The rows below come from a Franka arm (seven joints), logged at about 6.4 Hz.
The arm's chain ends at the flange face. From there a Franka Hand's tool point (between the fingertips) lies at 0.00 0.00 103.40 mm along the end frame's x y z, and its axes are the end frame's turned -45 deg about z.
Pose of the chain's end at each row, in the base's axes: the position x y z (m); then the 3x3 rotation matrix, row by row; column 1 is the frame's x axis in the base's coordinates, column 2 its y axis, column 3 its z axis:
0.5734, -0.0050, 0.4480; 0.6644, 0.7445, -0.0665; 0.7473, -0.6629, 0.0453; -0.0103, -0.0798, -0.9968
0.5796, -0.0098, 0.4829; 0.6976, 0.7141, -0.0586; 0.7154, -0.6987, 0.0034; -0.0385, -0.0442, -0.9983
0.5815, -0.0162, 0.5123; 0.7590, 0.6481, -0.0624; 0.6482, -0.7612, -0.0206; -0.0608, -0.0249, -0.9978
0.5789, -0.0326, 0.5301; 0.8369, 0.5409, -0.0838; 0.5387, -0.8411, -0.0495; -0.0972, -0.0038, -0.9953
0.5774, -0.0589, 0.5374; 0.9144, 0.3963, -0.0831; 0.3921, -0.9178, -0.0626; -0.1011, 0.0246, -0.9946
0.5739, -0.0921, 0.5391; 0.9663, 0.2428, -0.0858; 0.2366, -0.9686, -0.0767; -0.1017, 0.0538, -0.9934
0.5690, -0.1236, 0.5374; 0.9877, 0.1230, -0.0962; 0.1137, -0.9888, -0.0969; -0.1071, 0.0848, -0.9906
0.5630, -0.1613, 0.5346; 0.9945, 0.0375, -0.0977; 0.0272, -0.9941, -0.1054; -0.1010, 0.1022, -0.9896
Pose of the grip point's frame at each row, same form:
0.5665, -0.0003, 0.3449; -0.0566, 0.9962, -0.0665; 0.9972, 0.0597, 0.0453; 0.0491, -0.0637, -0.9968
0.5735, -0.0094, 0.3797; -0.0117, 0.9982, -0.0586; 0.9999, 0.0118, 0.0034; 0.0040, -0.0585, -0.9983
0.5750, -0.0183, 0.4091; 0.0784, 0.9950, -0.0624; 0.9966, -0.0799, -0.0206; -0.0254, -0.0606, -0.9978
0.5702, -0.0377, 0.4272; 0.2093, 0.9743, -0.0838; 0.9757, -0.2138, -0.0495; -0.0660, -0.0714, -0.9953
0.5688, -0.0654, 0.4346; 0.3664, 0.9268, -0.0831; 0.9262, -0.3717, -0.0626; -0.0889, -0.0541, -0.9946
0.5650, -0.1000, 0.4364; 0.5116, 0.8550, -0.0858; 0.8522, -0.5176, -0.0767; -0.1100, -0.0339, -0.9934
0.5591, -0.1336, 0.4350; 0.6114, 0.7854, -0.0962; 0.7796, -0.6188, -0.0969; -0.1357, -0.0158, -0.9906
0.5529, -0.1722, 0.4323; 0.6767, 0.7297, -0.0977; 0.7222, -0.6837, -0.1054; -0.1437, 0.0008, -0.9896

